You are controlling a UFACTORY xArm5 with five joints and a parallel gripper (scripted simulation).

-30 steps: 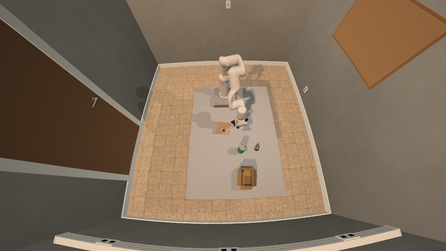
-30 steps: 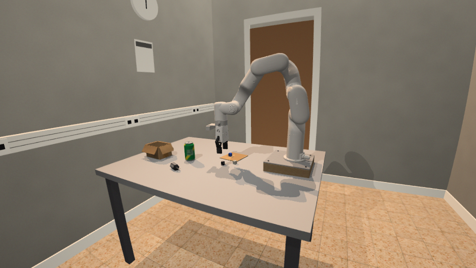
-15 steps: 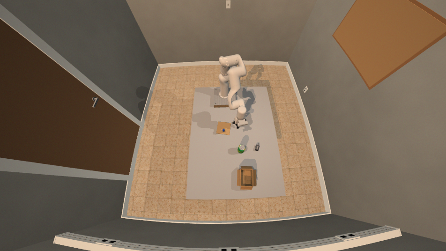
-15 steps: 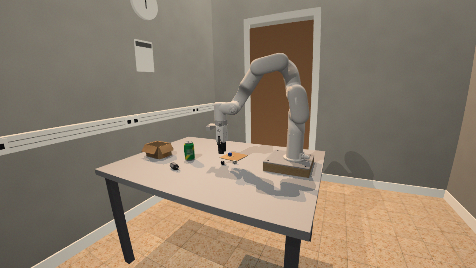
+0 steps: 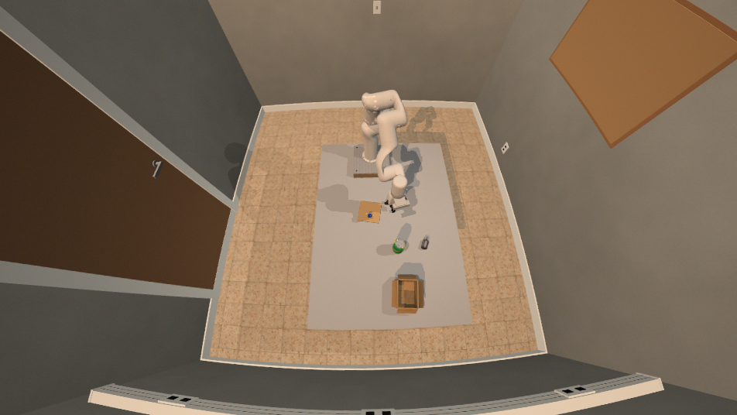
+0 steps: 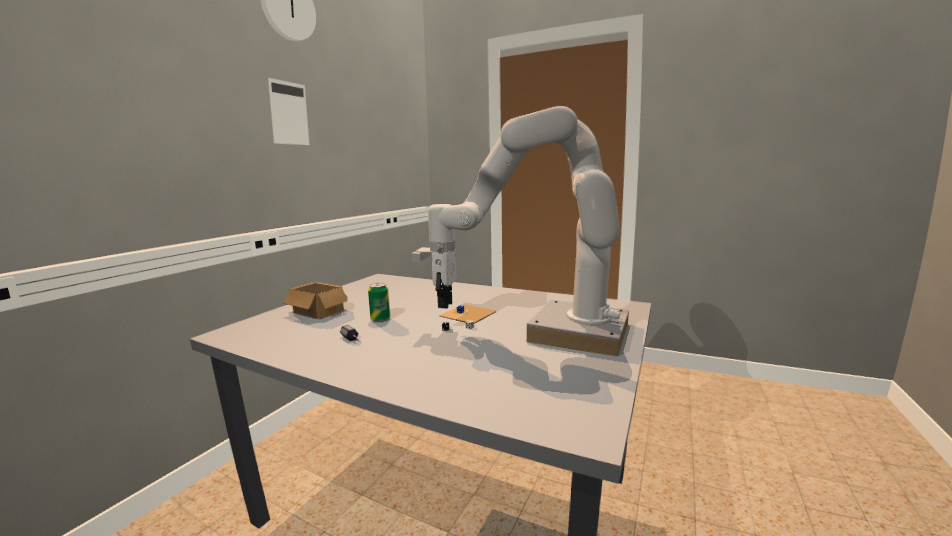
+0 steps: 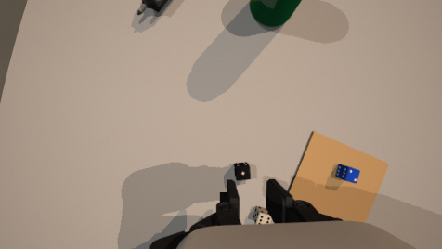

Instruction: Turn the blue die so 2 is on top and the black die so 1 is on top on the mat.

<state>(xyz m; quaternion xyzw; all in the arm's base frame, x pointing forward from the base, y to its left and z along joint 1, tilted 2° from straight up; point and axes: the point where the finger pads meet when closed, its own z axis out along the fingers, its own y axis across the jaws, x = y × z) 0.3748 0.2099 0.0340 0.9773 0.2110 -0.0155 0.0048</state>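
Now: hand 9 cm above the black die. From my hand the other things lie so: white die: 9 cm below, 6 cm to the right, 5 cm behind; mat: 15 cm to the right, 10 cm below, 3 cm ahead; blue die: 15 cm to the right, 8 cm below, 6 cm ahead.
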